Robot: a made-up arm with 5 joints. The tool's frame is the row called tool. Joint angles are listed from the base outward.
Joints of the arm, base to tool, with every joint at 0 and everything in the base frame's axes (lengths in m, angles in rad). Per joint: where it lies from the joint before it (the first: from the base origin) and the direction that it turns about. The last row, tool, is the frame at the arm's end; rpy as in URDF.
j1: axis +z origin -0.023 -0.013 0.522
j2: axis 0 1 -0.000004 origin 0.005 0.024 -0.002
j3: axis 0 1 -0.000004 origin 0.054 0.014 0.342
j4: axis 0 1 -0.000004 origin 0.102 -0.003 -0.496
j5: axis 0 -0.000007 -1 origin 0.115 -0.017 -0.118
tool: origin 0.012 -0.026 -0.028 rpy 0 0 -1.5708
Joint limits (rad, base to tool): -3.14..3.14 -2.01..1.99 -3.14..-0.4 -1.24..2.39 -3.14..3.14
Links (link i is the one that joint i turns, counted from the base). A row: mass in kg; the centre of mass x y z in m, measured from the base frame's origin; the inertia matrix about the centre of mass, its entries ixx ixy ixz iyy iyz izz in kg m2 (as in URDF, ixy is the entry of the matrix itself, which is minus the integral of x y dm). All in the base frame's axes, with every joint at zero. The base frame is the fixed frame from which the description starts. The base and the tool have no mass.
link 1: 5.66; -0.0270 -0.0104 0.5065; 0.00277 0 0 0.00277 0 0.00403
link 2: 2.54; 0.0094 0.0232 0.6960; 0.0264 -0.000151 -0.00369 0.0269 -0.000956 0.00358
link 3: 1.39; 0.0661 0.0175 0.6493; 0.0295 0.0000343 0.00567 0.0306 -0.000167 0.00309
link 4: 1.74; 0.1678 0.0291 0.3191; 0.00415 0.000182 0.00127 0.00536 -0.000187 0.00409
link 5: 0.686; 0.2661 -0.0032 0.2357; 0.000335 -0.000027 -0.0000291 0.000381 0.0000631 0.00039
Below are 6 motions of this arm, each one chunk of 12 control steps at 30 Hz.
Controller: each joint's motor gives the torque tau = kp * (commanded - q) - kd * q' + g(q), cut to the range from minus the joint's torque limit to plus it. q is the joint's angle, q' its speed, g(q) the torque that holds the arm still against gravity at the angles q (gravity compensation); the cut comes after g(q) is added. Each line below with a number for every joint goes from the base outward.
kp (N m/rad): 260 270 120 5.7 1.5
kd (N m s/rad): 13 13 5.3 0.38 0.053
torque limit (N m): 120 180 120 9.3 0.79
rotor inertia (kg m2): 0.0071 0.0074 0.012 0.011 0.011
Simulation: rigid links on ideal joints. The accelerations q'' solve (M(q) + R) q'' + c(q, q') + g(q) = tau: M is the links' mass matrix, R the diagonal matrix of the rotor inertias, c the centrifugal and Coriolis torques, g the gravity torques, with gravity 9.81 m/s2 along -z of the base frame. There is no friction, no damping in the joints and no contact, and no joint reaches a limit. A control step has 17 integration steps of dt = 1/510 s. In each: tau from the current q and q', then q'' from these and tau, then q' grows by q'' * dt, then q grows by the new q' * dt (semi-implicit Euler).
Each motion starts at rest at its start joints. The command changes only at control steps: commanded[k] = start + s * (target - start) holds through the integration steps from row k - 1 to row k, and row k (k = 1, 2, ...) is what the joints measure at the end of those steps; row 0 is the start. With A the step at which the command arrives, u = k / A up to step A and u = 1 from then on. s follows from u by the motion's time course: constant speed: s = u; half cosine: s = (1 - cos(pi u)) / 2; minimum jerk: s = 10 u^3 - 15 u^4 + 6 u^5; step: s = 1 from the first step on.
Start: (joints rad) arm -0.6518 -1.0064 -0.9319 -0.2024 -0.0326
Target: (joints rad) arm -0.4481 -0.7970 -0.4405 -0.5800 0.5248
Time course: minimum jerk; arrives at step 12
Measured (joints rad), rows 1 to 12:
1: -0.6514 -1.0063 -0.9317 -0.2034 -0.0324
2: -0.6485 -1.0053 -0.9300 -0.2108 -0.0305
3: -0.6405 -1.0023 -0.9237 -0.2350 -0.0240
4: -0.6257 -0.9956 -0.9089 -0.2861 -0.0085
5: -0.6041 -0.9837 -0.8820 -0.3674 0.0205
6: -0.5774 -0.9654 -0.8408 -0.4715 0.0664
7: -0.5482 -0.9403 -0.7848 -0.5813 0.1309
8: -0.5195 -0.9091 -0.7157 -0.6744 0.2125
9: -0.4941 -0.8736 -0.6371 -0.7287 0.3070
10: -0.4739 -0.8373 -0.5553 -0.7280 0.4078
11: -0.4600 -0.8049 -0.4781 -0.6668 0.5065
12: -0.4523 -0.7805 -0.4134 -0.5535 0.5947

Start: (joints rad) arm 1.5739 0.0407 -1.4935 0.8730 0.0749
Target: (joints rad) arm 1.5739 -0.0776 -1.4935 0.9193 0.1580
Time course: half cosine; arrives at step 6
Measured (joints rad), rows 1 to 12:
1: 1.5738 0.0392 -1.4919 0.8728 0.0751
2: 1.5736 0.0330 -1.4862 0.8744 0.0764
3: 1.5732 0.0197 -1.4763 0.8840 0.0806
4: 1.5728 -0.0001 -1.4654 0.9066 0.0898
5: 1.5726 -0.0233 -1.4585 0.9415 0.1051
6: 1.5728 -0.0450 -1.4594 0.9807 0.1261
7: 1.5733 -0.0621 -1.4683 1.0114 0.1500
8: 1.5741 -0.0743 -1.4813 1.0222 0.1735
9: 1.5747 -0.0829 -1.4946 1.0095 0.1929
10: 1.5751 -0.0885 -1.5059 0.9774 0.2055
11: 1.5751 -0.0920 -1.5145 0.9340 0.2099
12: 1.5750 -0.0937 -1.5204 0.8886 0.2059

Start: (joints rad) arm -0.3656 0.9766 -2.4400 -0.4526 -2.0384
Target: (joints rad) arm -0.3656 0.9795 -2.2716 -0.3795 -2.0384
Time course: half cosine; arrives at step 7
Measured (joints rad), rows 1 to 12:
1: -0.3656 0.9754 -2.4376 -0.4533 -2.0382
2: -0.3656 0.9716 -2.4292 -0.4561 -2.0372
3: -0.3657 0.9654 -2.4133 -0.4618 -2.0350
4: -0.3657 0.9585 -2.3912 -0.4700 -2.0310
5: -0.3656 0.9531 -2.3654 -0.4785 -2.0257
6: -0.3656 0.9513 -2.3397 -0.4838 -2.0196
7: -0.3655 0.9543 -2.3175 -0.4824 -2.0142
8: -0.3653 0.9613 -2.2999 -0.4716 -2.0109
9: -0.3652 0.9700 -2.2852 -0.4509 -2.0107
10: -0.3652 0.9789 -2.2724 -0.4219 -2.0141
11: -0.3652 0.9869 -2.2613 -0.3879 -2.0211
12: -0.3653 0.9936 -2.2522 -0.3526 -2.0310

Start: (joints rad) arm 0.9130 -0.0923 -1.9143 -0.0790 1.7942
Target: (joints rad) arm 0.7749 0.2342 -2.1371 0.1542 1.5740
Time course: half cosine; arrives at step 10
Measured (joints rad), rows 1 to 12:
1: 0.9125 -0.0900 -1.9176 -0.0791 1.7941
2: 0.9098 -0.0811 -1.9304 -0.0800 1.7932
3: 0.9031 -0.0625 -1.9557 -0.0821 1.7893
4: 0.8910 -0.0343 -1.9921 -0.0853 1.7794
5: 0.8740 0.0019 -2.0353 -0.0884 1.7603
6: 0.8534 0.0432 -2.0797 -0.0890 1.7301
7: 0.8313 0.0864 -2.1195 -0.0843 1.6886
8: 0.8099 0.1280 -2.1496 -0.0715 1.6382
9: 0.7911 0.1648 -2.1662 -0.0482 1.5837
10: 0.7766 0.1941 -2.1671 -0.0133 1.5315
11: 0.7673 0.2159 -2.1555 0.0335 1.4886
12: 0.7628 0.2329 -2.1386 0.0903 1.4609

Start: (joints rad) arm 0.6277 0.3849 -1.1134 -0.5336 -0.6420
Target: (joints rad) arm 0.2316 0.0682 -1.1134 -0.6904 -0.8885
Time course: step
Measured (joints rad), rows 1 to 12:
1: 0.5847 0.3147 -1.0603 -0.4311 -0.6874
2: 0.4829 0.2161 -1.0100 -0.2992 -0.7901
3: 0.3599 0.1515 -1.0129 -0.2302 -0.9057
4: 0.2499 0.1198 -1.0539 -0.2335 -0.9974
5: 0.1712 0.1020 -1.1047 -0.2966 -1.0441
6: 0.1284 0.0852 -1.1470 -0.4005 -1.0414
7: 0.1188 0.0664 -1.1762 -0.5257 -0.9975
8: 0.1353 0.0479 -1.1946 -0.6546 -0.9283
9: 0.1677 0.0324 -1.2049 -0.7727 -0.8534
10: 0.2044 0.0215 -1.2082 -0.8696 -0.7902
11: 0.2355 0.0157 -1.2046 -0.9394 -0.7505
12: 0.2554 0.0152 -1.1952 -0.9800 -0.7389

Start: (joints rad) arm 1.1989 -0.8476 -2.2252 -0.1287 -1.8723
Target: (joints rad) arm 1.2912 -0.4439 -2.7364 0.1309 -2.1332
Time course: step
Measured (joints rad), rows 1 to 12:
1: 1.2254 -0.6854 -2.4961 -0.0741 -1.9059
2: 1.2628 -0.5703 -2.6803 -0.0259 -1.9555
3: 1.2875 -0.5196 -2.7441 -0.0205 -2.0121
4: 1.2971 -0.4927 -2.7621 -0.0227 -2.0710
5: 1.2972 -0.4753 -2.7617 -0.0148 -2.1259
6: 1.2944 -0.4622 -2.7540 0.0082 -2.1717
7: 1.2920 -0.4515 -2.7435 0.0442 -2.2047
8: 1.2910 -0.4423 -2.7326 0.0881 -2.2233
9: 1.2906 -0.4344 -2.7224 0.1342 -2.2281
10: 1.2904 -0.4278 -2.7135 0.1772 -2.2211
11: 1.2902 -0.4224 -2.7062 0.2134 -2.2056
12: 1.2901 -0.4184 -2.7008 0.2409 -2.1854

